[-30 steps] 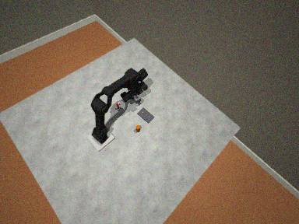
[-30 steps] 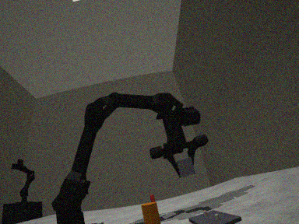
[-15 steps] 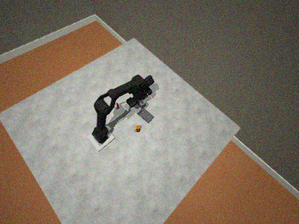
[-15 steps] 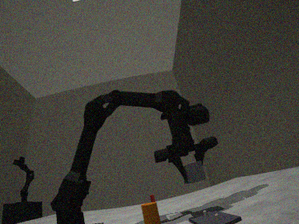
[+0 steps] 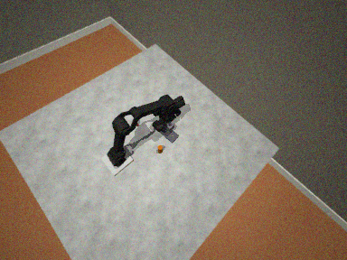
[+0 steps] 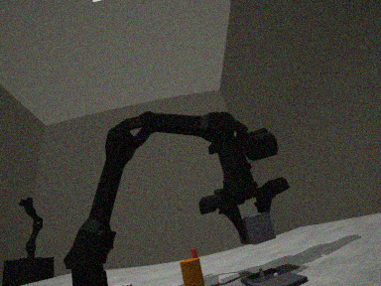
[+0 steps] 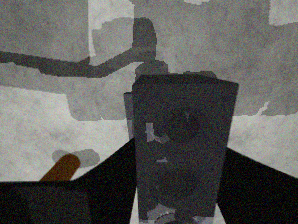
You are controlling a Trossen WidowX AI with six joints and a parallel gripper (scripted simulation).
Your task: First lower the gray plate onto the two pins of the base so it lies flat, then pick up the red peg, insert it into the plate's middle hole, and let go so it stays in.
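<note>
Right now the dark flat base is 1 cm behind my gripper tip, 4 cm to the right of it and 7 cm below it. The rest, counted from my gripper tip: red peg (10 cm behind, 17 cm to the left, 4 cm below); then small orange block (14 cm behind, 7 cm to the right, 4 cm below); then gray plate (3 cm above).
</note>
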